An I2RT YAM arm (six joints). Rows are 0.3 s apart.
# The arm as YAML. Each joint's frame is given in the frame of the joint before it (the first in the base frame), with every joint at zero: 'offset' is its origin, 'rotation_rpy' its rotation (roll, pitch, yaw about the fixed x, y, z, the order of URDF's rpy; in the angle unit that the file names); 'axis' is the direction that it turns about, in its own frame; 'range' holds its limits. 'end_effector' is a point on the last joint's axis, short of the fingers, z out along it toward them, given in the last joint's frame.
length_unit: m
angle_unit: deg
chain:
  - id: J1
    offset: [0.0, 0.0, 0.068]
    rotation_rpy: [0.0, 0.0, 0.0]
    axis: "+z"
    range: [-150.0, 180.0]
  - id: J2
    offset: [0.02, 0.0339, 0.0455]
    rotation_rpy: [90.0, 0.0, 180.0]
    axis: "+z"
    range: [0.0, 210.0]
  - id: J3
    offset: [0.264, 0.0, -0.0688]
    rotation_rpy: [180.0, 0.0, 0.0]
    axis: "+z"
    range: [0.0, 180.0]
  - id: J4
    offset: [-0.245, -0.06, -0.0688]
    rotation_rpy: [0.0, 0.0, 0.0]
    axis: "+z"
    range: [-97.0, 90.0]
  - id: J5
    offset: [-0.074, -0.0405, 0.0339]
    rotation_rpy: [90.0, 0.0, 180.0]
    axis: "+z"
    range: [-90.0, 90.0]
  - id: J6
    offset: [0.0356, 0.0, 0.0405]
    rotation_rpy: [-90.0, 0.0, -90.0]
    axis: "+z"
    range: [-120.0, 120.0]
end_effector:
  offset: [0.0, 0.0, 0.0]
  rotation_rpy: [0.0, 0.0, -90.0]
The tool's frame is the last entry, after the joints.
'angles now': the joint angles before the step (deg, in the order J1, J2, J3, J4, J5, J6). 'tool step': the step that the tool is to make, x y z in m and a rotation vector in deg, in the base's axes. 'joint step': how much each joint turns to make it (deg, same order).
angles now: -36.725, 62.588, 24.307, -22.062, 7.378, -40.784
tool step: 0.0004, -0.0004, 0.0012, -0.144, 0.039, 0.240
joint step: -0.028, -0.031, 0.263, -0.200, -0.012, -0.304
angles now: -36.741, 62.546, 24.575, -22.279, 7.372, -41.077
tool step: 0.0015, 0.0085, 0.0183, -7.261, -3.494, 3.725
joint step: 3.039, -6.427, -0.258, 1.298, 2.884, -2.767
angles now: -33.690, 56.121, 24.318, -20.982, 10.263, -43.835
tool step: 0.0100, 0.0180, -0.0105, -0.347, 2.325, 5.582
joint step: 7.031, 1.630, -1.424, 1.159, 2.040, 0.305
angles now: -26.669, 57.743, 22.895, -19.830, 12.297, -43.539
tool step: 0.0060, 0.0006, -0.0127, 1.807, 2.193, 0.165
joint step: 0.999, 4.641, -0.366, 2.012, -0.080, 1.082
